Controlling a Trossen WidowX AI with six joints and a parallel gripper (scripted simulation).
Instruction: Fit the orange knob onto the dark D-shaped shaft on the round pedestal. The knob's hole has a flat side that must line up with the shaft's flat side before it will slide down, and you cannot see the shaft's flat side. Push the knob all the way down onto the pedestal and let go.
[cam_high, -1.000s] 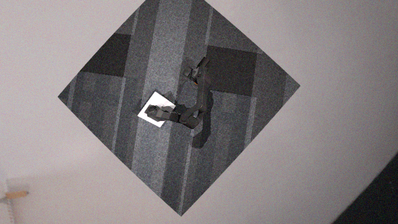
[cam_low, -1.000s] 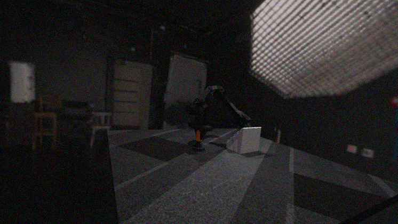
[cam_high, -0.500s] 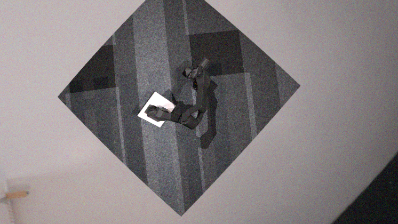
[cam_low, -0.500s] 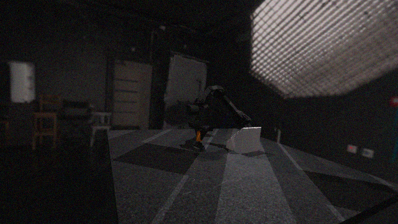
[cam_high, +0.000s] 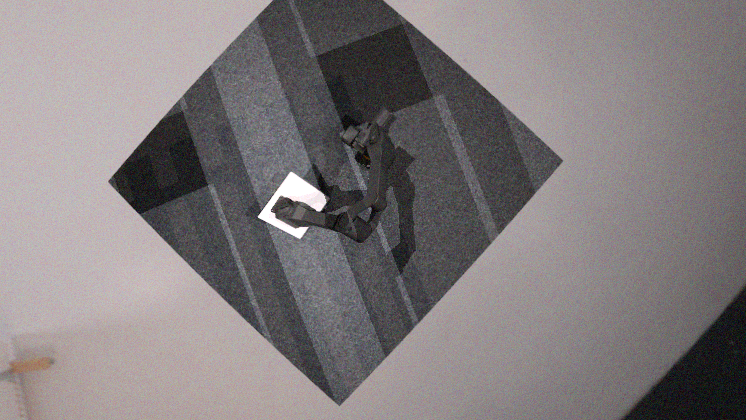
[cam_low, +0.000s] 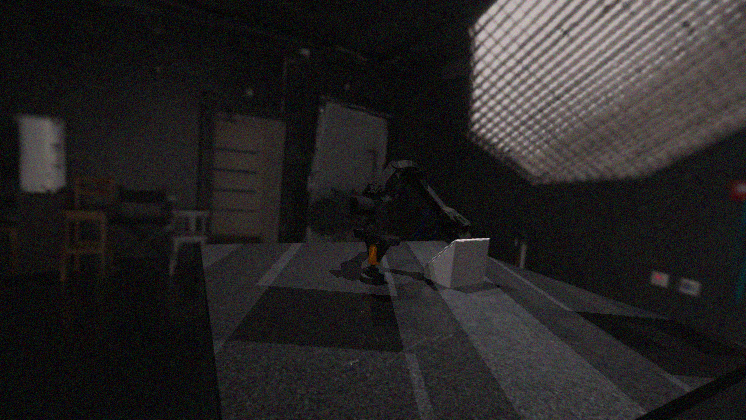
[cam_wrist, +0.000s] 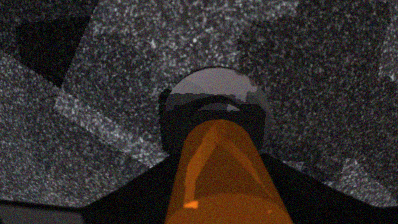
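Right now the orange knob is 20 mm above my gripper tip. Also, from my gripper tip: dark pedestal base (40 mm below).
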